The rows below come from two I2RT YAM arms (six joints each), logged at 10 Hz.
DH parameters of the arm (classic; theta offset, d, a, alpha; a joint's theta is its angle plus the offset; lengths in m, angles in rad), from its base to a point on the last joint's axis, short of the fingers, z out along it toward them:
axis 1: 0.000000 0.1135 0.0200 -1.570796
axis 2: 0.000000 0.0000 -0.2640 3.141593
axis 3: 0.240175 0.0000 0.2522 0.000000
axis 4: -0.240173 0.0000 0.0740 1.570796
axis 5: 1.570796 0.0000 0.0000 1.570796
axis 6: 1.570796 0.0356 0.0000 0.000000
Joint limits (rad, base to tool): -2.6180..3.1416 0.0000..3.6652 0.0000..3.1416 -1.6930..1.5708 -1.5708..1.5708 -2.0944..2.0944
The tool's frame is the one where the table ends.
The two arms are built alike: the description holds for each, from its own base.
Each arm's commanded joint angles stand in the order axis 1, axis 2, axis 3, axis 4, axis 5, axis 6.
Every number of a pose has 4 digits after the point. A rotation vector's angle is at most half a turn.
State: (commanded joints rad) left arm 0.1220 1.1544 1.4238 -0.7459 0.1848 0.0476; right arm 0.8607 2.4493 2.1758 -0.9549 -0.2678 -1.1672
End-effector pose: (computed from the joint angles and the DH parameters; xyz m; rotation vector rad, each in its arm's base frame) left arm 0.2293 0.0215 0.4280 0.0391 2.0392 -0.0829; right arm 0.3264 0.3941 0.1716 -2.3677 1.3986 0.2934
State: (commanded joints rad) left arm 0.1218 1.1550 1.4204 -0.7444 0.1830 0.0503; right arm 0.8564 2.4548 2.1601 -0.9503 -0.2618 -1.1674
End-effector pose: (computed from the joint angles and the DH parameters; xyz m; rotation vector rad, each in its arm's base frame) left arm 0.2298 0.0216 0.4269 0.0407 2.0417 -0.0799; right arm 0.3276 0.3918 0.1645 -2.3771 1.4161 0.2894
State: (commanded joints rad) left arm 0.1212 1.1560 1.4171 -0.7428 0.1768 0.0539; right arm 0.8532 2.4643 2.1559 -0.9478 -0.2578 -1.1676
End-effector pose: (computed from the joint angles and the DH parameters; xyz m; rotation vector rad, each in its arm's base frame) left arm 0.2305 0.0218 0.4258 0.0409 2.0447 -0.0722; right arm 0.3291 0.3909 0.1586 -2.3833 1.4281 0.2866
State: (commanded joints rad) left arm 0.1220 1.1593 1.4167 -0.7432 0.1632 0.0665; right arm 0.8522 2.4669 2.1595 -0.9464 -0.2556 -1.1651
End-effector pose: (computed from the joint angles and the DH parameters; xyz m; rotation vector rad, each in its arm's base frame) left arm 0.2315 0.0226 0.4249 0.0441 2.0495 -0.0505; right arm 0.3300 0.3910 0.1584 -2.3795 1.4315 0.2833
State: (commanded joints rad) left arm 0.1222 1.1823 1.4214 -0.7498 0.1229 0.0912; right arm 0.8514 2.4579 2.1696 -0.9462 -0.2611 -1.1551
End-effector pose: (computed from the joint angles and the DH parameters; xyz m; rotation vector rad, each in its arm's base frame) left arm 0.2379 0.0248 0.4207 0.0427 2.0768 0.0025; right arm 0.3307 0.3914 0.1658 -2.3578 1.4303 0.2870
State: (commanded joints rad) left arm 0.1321 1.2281 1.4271 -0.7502 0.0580 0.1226; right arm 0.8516 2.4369 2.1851 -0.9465 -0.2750 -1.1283
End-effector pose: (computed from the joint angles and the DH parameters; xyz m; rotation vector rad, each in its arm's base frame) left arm 0.2509 0.0313 0.4120 0.0243 2.1221 0.0896; right arm 0.3305 0.3921 0.1807 -2.3134 1.4336 0.3022
